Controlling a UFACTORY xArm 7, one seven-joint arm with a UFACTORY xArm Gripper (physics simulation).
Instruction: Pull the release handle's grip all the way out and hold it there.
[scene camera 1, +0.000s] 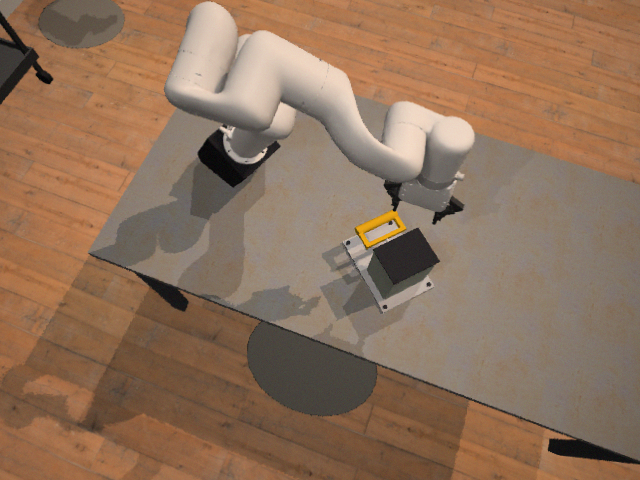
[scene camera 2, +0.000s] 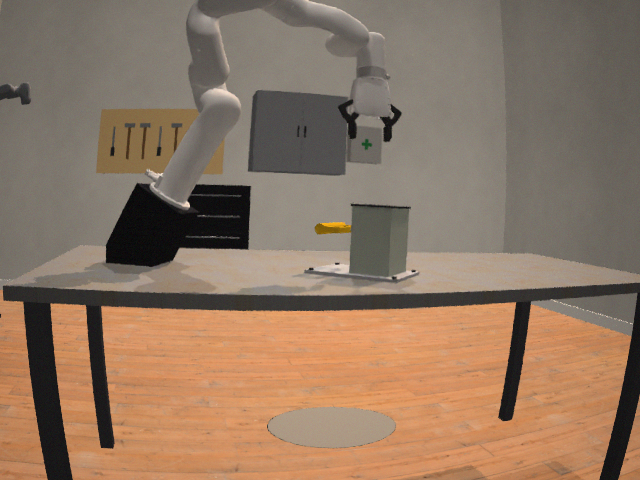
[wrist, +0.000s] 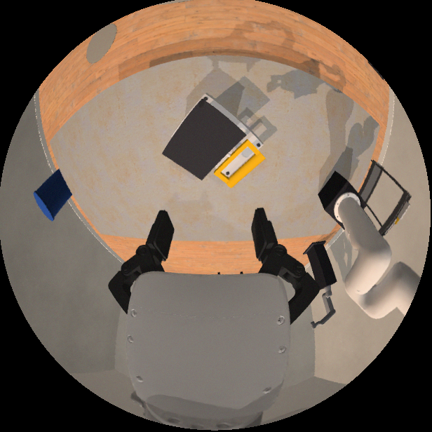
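The release handle's yellow grip (scene camera 1: 376, 221) (scene camera 2: 330, 227) (wrist: 246, 170) is a flat rectangular loop. It sticks out level from one side of a grey-green box with a black top (scene camera 1: 405, 255) (scene camera 2: 372, 240) (wrist: 205, 137), above a white base plate (scene camera 1: 408, 295) (scene camera 2: 320, 270) bolted at its corners. The link between grip and box is mostly hidden. My gripper (scene camera 1: 415, 215) (scene camera 2: 370, 138) (wrist: 210, 218) is open and empty, with its fingers pointing down. It hangs well above the box and grip, touching neither. In the wrist view, the grip lies beyond the fingertips, towards the right finger.
The box's plate lies on the grey table (scene camera 1: 516, 310) (scene camera 2: 465, 266) (wrist: 115, 150). The arm's black base (scene camera 1: 224, 160) (scene camera 2: 144, 227) (wrist: 333, 187) stands at the table's left in both scene views. A blue bin (wrist: 52, 195) shows beyond the table in the wrist view.
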